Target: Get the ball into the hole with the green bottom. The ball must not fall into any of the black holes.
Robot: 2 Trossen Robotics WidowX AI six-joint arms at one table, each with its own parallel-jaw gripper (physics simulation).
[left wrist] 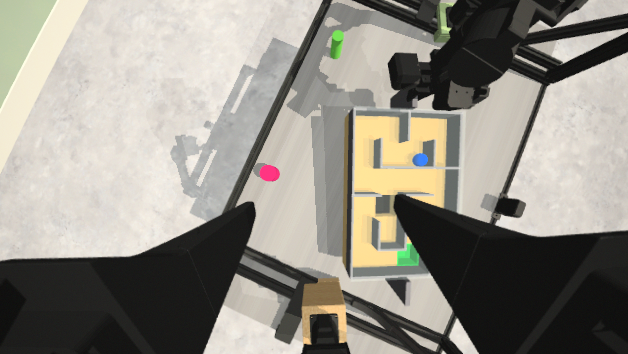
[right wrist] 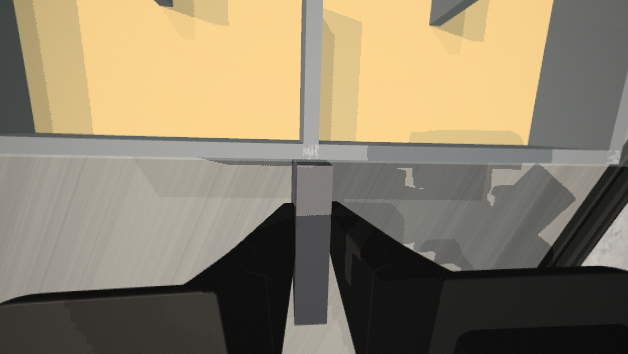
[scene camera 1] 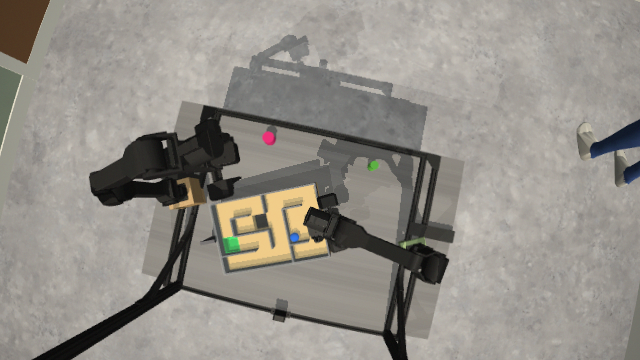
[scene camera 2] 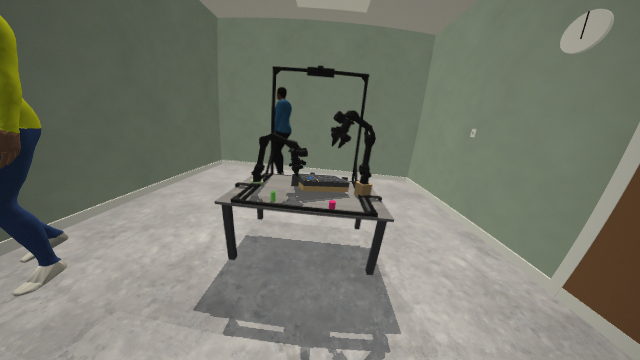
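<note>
The maze board [scene camera 1: 260,266] [scene camera 2: 325,188] [left wrist: 352,270] [right wrist: 150,147] looks slightly tilted; how far is hard to tell. The blue ball [scene camera 1: 294,237] [scene camera 2: 310,178] [left wrist: 420,159] lies in its right half in scene camera 1, by the long dividing wall and a short wall. The green-bottomed hole [scene camera 1: 231,244] [left wrist: 407,255] is near the left end, a black hole [scene camera 1: 261,221] [left wrist: 384,204] between. My right gripper [scene camera 1: 322,220] [scene camera 2: 298,172] [right wrist: 310,212] is shut on the board's grey handle [right wrist: 312,250]. My left gripper [scene camera 2: 337,144] [left wrist: 324,204] is open, high above the table.
A pink cylinder [scene camera 1: 269,138] [scene camera 2: 332,204] [left wrist: 269,173] and a green cylinder [scene camera 1: 373,165] [scene camera 2: 273,196] [left wrist: 337,45] stand beyond the board in scene camera 1. A second handle [scene camera 1: 208,239] [left wrist: 400,290] projects from the board's other end. Black frame bars [scene camera 1: 320,134] border the table.
</note>
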